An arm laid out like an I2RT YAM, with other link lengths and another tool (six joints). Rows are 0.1 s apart.
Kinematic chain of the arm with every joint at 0, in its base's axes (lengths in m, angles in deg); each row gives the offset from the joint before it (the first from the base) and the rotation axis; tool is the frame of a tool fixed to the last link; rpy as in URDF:
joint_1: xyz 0 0 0.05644 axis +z
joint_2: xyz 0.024 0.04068 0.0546 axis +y
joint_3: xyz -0.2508 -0.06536 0 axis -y
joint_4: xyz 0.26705 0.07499 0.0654 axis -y
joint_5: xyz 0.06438 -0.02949 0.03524 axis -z
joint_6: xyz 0.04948 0 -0.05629 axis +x
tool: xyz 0.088 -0.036 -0.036 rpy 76.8 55.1 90
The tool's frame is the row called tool.
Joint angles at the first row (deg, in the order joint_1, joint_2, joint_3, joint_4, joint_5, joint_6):
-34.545, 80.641, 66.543, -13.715, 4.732, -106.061
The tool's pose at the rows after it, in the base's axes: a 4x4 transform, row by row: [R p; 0 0 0 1], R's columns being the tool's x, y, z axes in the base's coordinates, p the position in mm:
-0.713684, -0.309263, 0.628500, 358.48; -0.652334, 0.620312, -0.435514, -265.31; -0.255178, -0.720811, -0.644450, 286.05; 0, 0, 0, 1
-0.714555, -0.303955, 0.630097, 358.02; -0.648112, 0.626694, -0.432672, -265.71; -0.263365, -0.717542, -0.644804, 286.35; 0, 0, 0, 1
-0.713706, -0.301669, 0.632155, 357.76; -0.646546, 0.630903, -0.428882, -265.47; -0.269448, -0.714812, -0.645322, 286.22; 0, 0, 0, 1
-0.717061, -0.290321, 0.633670, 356.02; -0.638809, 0.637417, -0.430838, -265.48; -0.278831, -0.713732, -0.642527, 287.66; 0, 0, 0, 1
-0.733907, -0.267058, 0.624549, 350.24; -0.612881, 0.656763, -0.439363, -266.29; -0.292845, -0.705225, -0.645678, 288.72; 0, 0, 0, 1
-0.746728, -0.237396, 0.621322, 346.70; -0.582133, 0.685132, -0.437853, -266.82; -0.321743, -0.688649, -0.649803, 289.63; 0, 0, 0, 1
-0.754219, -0.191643, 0.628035, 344.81; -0.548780, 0.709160, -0.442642, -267.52; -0.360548, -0.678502, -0.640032, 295.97; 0, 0, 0, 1
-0.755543, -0.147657, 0.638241, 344.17; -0.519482, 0.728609, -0.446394, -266.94; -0.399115, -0.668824, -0.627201, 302.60; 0, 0, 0, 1
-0.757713, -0.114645, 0.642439, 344.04; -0.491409, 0.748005, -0.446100, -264.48; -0.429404, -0.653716, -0.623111, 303.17; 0, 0, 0, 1
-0.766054, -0.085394, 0.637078, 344.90; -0.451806, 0.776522, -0.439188, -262.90; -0.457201, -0.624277, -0.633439, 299.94; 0, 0, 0, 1
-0.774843, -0.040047, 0.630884, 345.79; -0.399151, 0.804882, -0.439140, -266.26; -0.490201, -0.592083, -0.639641, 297.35; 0, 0, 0, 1
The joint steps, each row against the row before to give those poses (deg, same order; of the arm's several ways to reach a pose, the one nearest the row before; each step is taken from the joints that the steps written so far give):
-0.088, -0.001, 0.219, -0.067, -0.284, 0.219
-0.066, 0.001, 0.154, -0.218, -0.132, 0.502
-0.020, -0.066, -0.002, -0.130, -0.195, 0.329
0.000, -0.306, -0.022, -0.131, 0.196, 0.699
-0.044, -0.632, 0.002, -1.006, 1.027, 1.595
0.131, -0.155, 0.589, -1.290, 0.678, 2.536
0.349, 0.002, 1.246, -0.829, 0.918, 3.060
0.547, 0.022, 1.204, -0.570, 0.874, 2.951
0.808, 0.021, 0.349, -0.372, 1.027, 2.731
0.831, 0.765, 0.983, -1.419, 1.093, 3.235
0.284, 1.487, 1.661, -1.180, 1.071, 3.694

